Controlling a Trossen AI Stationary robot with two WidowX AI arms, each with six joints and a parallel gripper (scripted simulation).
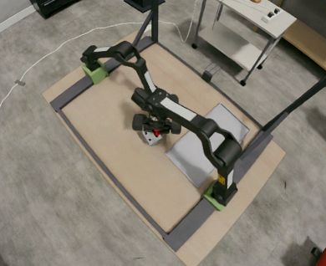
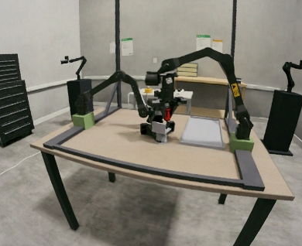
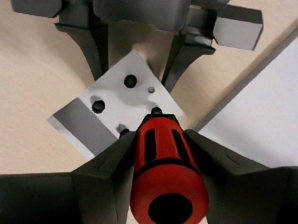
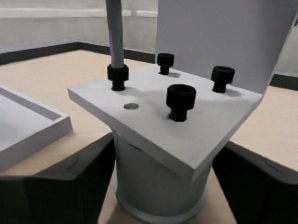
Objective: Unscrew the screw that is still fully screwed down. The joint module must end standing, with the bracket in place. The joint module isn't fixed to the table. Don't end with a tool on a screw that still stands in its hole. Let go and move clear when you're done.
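Note:
My left hand is 3 cm above the red screwdriver. Also, from my left hand: black screw 1 cm behind, 3 cm to the right, 8 cm below; then grey joint module 1 cm ahead, 2 cm to the right, 12 cm below; then light grey bracket 1 cm ahead, 2 cm to the right, 8 cm below.
My right gripper is now 20 mm to the right of the grey joint module, 20 mm short of it and 10 mm above it. From my right hand the other things lie so: black screw (30 mm above); red screwdriver (90 mm above, 40 mm to the left, 10 mm ahead); light grey bracket (40 mm above, 20 mm ahead, 10 mm to the left).

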